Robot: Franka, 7 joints.
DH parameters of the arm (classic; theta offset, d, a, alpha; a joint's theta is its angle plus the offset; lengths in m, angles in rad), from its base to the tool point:
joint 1: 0 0.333 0 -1.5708
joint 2: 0 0 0 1.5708
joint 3: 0 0.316 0.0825 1.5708
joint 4: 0 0 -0.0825 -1.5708
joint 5: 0 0.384 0 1.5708
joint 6: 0 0 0.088 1.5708
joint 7: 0 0.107 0 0
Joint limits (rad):
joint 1: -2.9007..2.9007
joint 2: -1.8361..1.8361
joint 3: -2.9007..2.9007
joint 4: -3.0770..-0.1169
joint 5: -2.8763..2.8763
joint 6: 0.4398..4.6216
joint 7: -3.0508..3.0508
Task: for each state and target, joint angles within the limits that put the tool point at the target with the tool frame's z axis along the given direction. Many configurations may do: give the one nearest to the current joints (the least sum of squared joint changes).
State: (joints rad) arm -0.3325 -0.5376 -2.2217 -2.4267 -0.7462 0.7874 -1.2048
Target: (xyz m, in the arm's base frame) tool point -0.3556 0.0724 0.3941 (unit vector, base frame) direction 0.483 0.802 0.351
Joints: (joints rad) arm -0.5229 0.0911 -2.4583 -2.5003 -1.2370 0.8911 -1.2048
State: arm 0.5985 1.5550 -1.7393 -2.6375 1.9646 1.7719 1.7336
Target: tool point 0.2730 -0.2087 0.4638 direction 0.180 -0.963 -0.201
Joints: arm 1.2609 1.8361 -1.8013 -2.7901 1.6996 2.5954 1.7336
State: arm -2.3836 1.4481 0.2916 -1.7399 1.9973 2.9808 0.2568
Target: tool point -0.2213 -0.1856 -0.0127 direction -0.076 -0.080 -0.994
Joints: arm -2.1008 0.8245 -0.1481 -2.3854 2.6418 2.9451 0.2568
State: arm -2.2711 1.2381 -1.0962 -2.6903 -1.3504 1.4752 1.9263
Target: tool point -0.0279 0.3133 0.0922 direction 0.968 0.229 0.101
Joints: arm -2.9007 1.2523 -0.9530 -2.6838 -0.4846 2.3628 1.9263
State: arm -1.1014 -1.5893 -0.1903 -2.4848 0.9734 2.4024 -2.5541
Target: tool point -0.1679 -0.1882 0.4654 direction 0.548 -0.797 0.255
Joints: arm -1.6405 -1.5551 -0.8928 -3.0534 1.0112 2.3791 -2.5541
